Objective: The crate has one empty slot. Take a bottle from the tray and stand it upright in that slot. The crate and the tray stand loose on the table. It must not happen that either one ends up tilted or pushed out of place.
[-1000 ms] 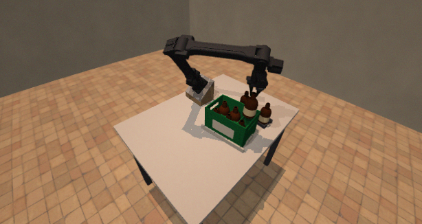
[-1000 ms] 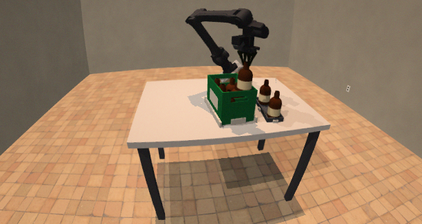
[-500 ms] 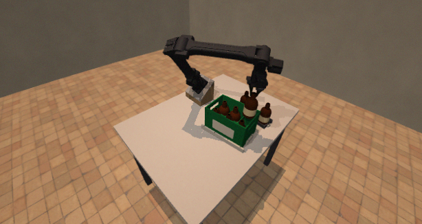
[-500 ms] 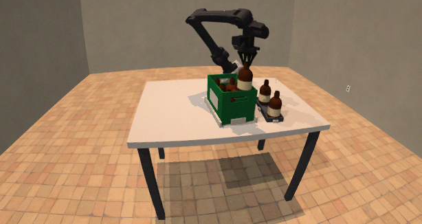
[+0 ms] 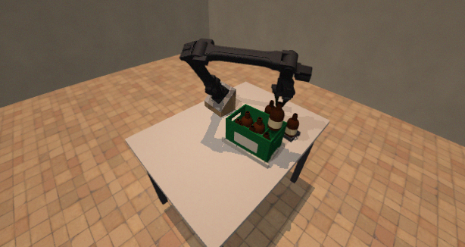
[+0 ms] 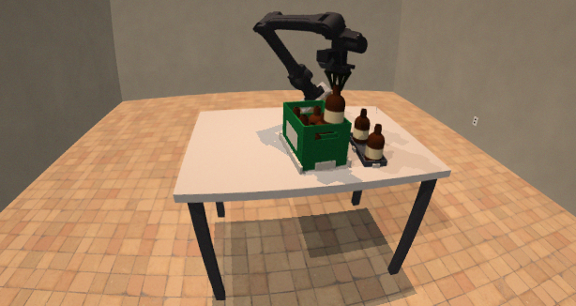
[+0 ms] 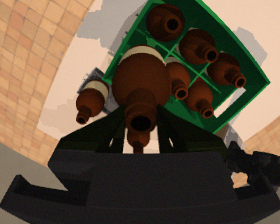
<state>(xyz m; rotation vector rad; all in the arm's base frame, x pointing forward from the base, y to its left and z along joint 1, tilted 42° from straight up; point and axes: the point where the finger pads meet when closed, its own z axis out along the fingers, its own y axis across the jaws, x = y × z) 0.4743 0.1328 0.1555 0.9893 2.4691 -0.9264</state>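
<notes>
Right now my hand is 8 cm past the green crate, 6 cm to the left of it and 21 cm above it.
</notes>
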